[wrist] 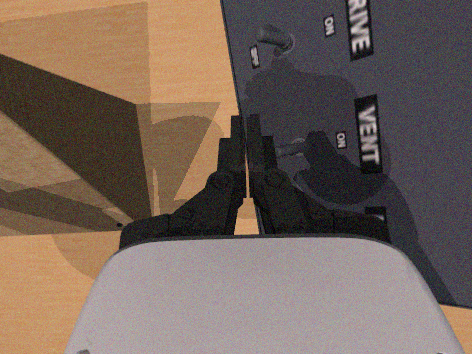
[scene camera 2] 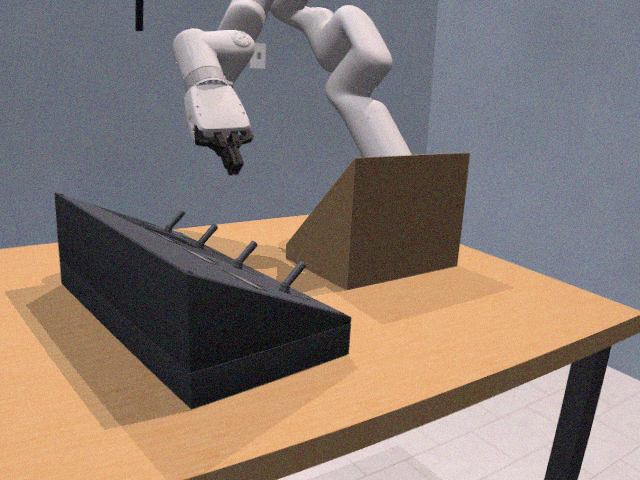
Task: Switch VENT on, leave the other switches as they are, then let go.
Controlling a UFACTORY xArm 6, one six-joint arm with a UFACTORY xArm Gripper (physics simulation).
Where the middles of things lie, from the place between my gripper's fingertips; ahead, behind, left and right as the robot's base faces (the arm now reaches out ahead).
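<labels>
There is the dark sloped switch panel (scene camera 2: 207, 326), and I see it 70 mm to the left of my hand. The panel is also 110 mm ahead of my hand, and 140 mm below it.
</labels>
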